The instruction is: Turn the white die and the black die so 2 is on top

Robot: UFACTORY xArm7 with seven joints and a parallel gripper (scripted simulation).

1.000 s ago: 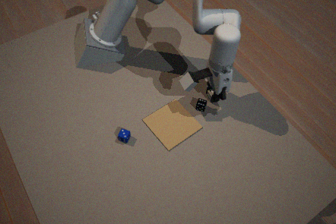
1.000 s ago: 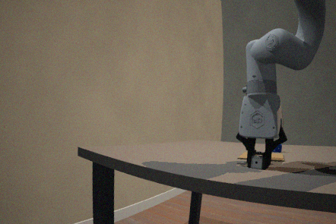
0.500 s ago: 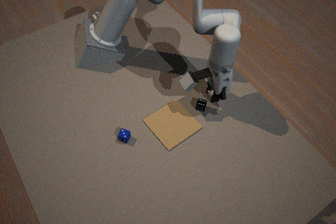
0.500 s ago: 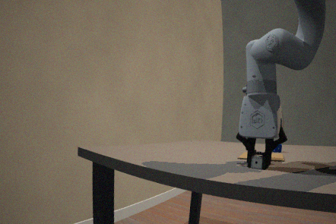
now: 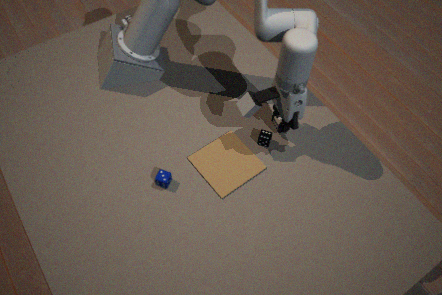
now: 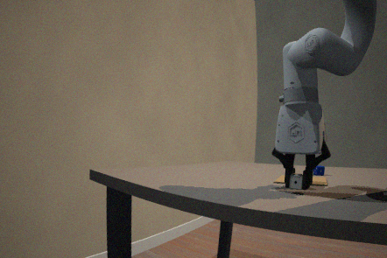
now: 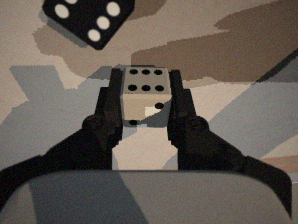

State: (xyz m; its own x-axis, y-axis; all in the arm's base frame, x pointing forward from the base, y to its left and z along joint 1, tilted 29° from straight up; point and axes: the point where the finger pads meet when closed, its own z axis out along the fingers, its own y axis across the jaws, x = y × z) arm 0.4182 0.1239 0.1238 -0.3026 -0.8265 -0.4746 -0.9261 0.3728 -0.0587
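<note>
Now: hand 18 cm to the left of the tan mat and 3 cm above it. The rest, counted from my hand: blue die (5 cm behind, 33 cm to the right, 2 cm below); then white die (1 cm below); then black die (1 cm ahead, 6 cm to the right, 2 cm below).
</note>
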